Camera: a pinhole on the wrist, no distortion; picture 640 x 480 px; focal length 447.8 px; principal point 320.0 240.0 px. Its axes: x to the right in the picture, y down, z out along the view. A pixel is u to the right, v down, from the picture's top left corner.
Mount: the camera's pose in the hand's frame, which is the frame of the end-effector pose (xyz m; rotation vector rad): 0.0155 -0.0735 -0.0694 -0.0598 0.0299 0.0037
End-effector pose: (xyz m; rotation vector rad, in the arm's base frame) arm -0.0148 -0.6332 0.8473 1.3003 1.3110 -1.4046
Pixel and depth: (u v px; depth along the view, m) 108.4 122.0 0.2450
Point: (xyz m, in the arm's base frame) -0.1498 -0.8034 0.9470
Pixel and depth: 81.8 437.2 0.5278
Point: 0.1374 -1.1280 1.0333
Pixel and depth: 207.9 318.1 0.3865
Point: -0.0372 -0.9524 0.8930
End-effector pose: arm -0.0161 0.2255 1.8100 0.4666 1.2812 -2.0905
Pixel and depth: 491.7 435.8 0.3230
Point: -0.0597 -0.0652 1.7764
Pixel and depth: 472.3 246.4 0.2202
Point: -0.1219 0.0809 1.8589
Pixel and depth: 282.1 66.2 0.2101
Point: -0.1117 0.1413 1.9690
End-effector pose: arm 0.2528 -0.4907 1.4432 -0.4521 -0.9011 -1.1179
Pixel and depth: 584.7 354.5 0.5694
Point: 0.2184 -0.3157 2.0310
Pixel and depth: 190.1 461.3 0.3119
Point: 0.2411 -0.2449 1.5378
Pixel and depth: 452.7 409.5 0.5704
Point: 0.2560 -0.1903 1.9050
